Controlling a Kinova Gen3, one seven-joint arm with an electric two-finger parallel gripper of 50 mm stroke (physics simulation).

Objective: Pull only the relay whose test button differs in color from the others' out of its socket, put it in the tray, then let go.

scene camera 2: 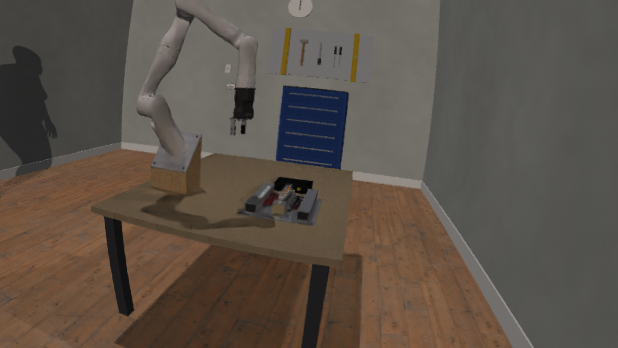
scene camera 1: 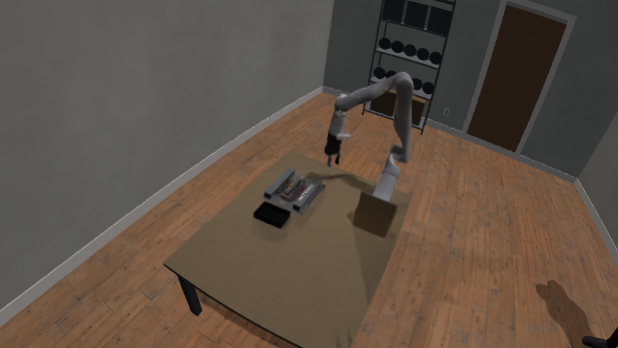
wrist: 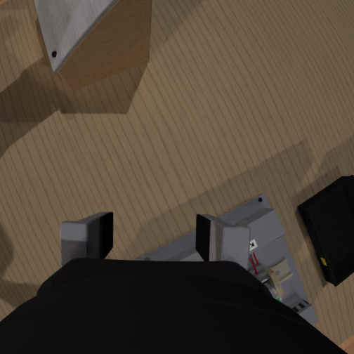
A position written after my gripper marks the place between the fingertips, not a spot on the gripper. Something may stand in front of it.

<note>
I see my gripper (scene camera 2: 237, 134) and a grey relay panel (wrist: 274, 252).
My gripper shows as well in the wrist view (wrist: 154, 231).
</note>
